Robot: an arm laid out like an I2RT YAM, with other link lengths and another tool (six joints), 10 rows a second.
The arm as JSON. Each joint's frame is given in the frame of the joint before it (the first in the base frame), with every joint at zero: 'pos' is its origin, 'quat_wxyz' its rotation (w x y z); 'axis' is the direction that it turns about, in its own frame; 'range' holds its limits. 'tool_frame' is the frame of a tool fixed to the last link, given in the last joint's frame.
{
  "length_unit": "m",
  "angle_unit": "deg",
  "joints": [
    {
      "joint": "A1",
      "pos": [
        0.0,
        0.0,
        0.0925
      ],
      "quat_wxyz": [
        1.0,
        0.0,
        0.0,
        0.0
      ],
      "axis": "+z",
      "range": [
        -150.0,
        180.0
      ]
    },
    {
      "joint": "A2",
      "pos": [
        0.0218,
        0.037,
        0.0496
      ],
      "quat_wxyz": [
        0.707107,
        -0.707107,
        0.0,
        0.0
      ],
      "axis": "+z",
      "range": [
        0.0,
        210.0
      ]
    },
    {
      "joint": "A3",
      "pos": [
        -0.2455,
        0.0,
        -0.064
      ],
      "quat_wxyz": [
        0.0,
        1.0,
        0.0,
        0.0
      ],
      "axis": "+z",
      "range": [
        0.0,
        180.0
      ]
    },
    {
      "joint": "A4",
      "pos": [
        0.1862,
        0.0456,
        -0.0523
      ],
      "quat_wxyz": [
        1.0,
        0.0,
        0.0,
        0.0
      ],
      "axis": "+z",
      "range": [
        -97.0,
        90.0
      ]
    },
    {
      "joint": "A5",
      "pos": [
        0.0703,
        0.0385,
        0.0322
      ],
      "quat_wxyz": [
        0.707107,
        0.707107,
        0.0,
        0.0
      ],
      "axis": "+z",
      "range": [
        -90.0,
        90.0
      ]
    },
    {
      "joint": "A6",
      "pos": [
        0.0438,
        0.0,
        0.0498
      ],
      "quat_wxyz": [
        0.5,
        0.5,
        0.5,
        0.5
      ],
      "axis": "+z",
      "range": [
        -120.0,
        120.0
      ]
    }
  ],
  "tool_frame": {
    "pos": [
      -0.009,
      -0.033,
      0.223
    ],
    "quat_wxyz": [
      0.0,
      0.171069,
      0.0,
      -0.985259
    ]
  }
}
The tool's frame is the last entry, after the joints.
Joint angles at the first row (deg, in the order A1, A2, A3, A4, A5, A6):
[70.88, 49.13, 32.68, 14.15, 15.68, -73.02]
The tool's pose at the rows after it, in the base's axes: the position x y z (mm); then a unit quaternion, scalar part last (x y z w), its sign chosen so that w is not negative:
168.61 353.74 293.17 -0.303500 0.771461 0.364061 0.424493
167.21 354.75 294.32 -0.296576 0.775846 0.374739 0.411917
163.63 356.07 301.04 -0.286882 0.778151 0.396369 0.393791
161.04 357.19 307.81 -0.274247 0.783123 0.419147 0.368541
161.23 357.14 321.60 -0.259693 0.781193 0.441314 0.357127
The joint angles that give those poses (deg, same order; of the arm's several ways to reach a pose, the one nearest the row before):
[70.92, 49.46, 33.84, 12.21, 15.16, -71.38]
[70.84, 49.59, 34.84, 10.77, 14.66, -69.24]
[70.36, 49.44, 36.55, 8.75, 13.10, -65.99]
[69.26, 49.57, 39.13, 5.60, 10.80, -61.97]
[68.34, 49.60, 41.33, 4.25, 9.41, -58.99]

